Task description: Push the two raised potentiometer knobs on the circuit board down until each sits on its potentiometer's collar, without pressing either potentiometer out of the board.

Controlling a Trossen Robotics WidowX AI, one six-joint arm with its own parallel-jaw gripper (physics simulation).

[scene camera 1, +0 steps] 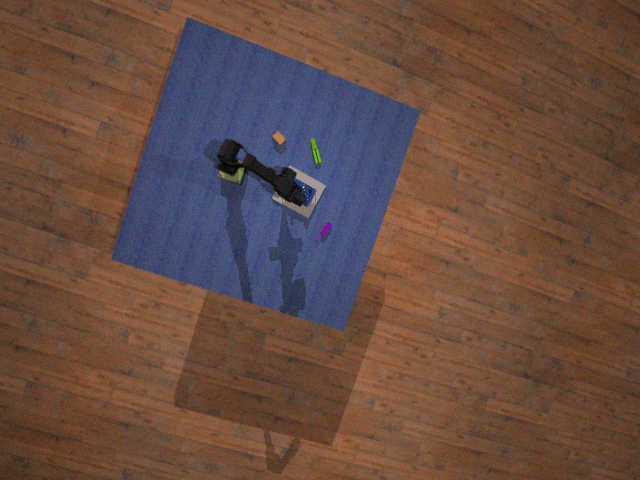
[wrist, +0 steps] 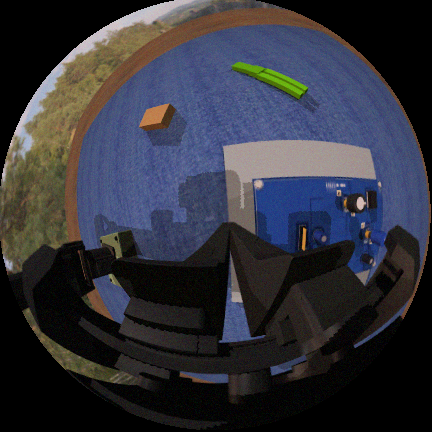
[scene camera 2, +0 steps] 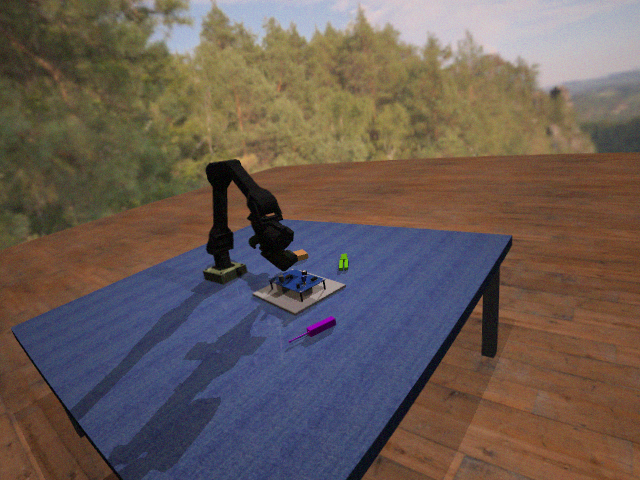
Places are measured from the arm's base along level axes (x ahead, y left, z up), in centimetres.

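Pixels of known places: gripper, between the fingertips: (wrist: 227,227) (scene camera 2: 279,267); arm's base, origin of its link: (scene camera 1: 230,168) (wrist: 110,259) (scene camera 2: 223,266).
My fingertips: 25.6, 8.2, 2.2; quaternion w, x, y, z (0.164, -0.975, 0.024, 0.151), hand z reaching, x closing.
Note:
For each thing: its top centre in the pictures, then the offset to it from my fingertips, as dx, dy, dz. "spot": a spot on its surface instead.
- black knob with a white top, centre of its top: (wrist: 360,202) +11.2, +1.6, +0.6
- blue knob-like part, a spot on its surface: (wrist: 377,236) spot: +14.2, -1.3, +0.7
- orange block, centre of its top: (wrist: 152,114) (scene camera 2: 300,252) (scene camera 1: 279,137) -12.6, +17.9, -3.6
- green clamp-like tool, centre of its top: (wrist: 266,72) (scene camera 2: 343,260) (scene camera 1: 315,150) +6.9, +22.1, -4.4
- purple screwdriver, centre of its top: (scene camera 2: 311,327) (scene camera 1: 323,233) +32.0, -13.6, -3.8
The blue circuit board (scene camera 1: 311,191) (scene camera 2: 296,282) (wrist: 280,200) stands on thin legs over a light grey plate (scene camera 1: 319,186) (scene camera 2: 331,290) (wrist: 300,155). In the wrist view, a black knob with a white top (wrist: 357,203) and a blue knob-like part (wrist: 377,236) stand up at the board's right side, with yellow-orange at their bases. I cannot tell how far either stands above its collar. My gripper (scene camera 2: 285,267) (wrist: 227,227) is shut and empty, pointing down just above the board's arm-side part in scene camera 2. Its fingers hide the board's near part in the wrist view.
An orange block (scene camera 1: 279,137) (scene camera 2: 300,254) (wrist: 157,117) and a green clamp-like tool (scene camera 1: 315,151) (scene camera 2: 343,262) (wrist: 270,79) lie beyond the plate. A purple screwdriver (scene camera 1: 325,229) (scene camera 2: 321,326) lies on its other side. Other parts rise from the board, including a small round one (wrist: 320,236).

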